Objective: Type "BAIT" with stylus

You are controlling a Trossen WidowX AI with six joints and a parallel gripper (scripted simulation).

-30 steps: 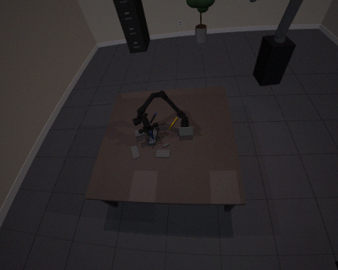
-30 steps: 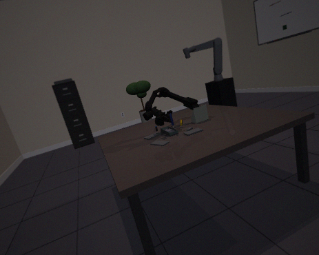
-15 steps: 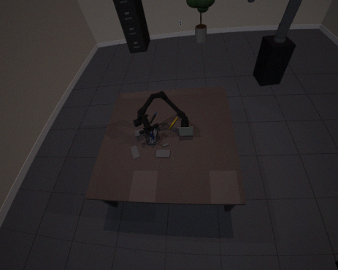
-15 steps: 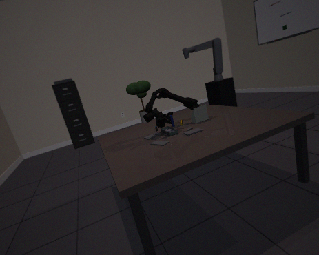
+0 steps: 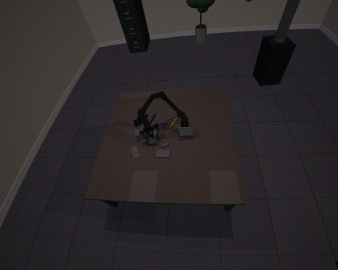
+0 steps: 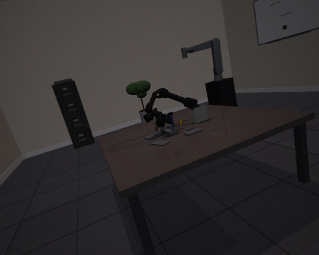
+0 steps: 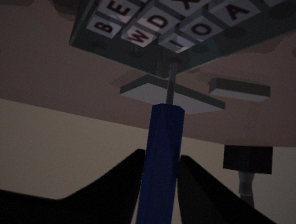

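My gripper tip is now 110 mm past the eraser-like block, 50 mm to the right of it and 80 mm above it. Also, from my gripper tip: yellow pen (190 mm behind, 200 mm to the right, 70 mm below); then blue stylus (10 mm below).
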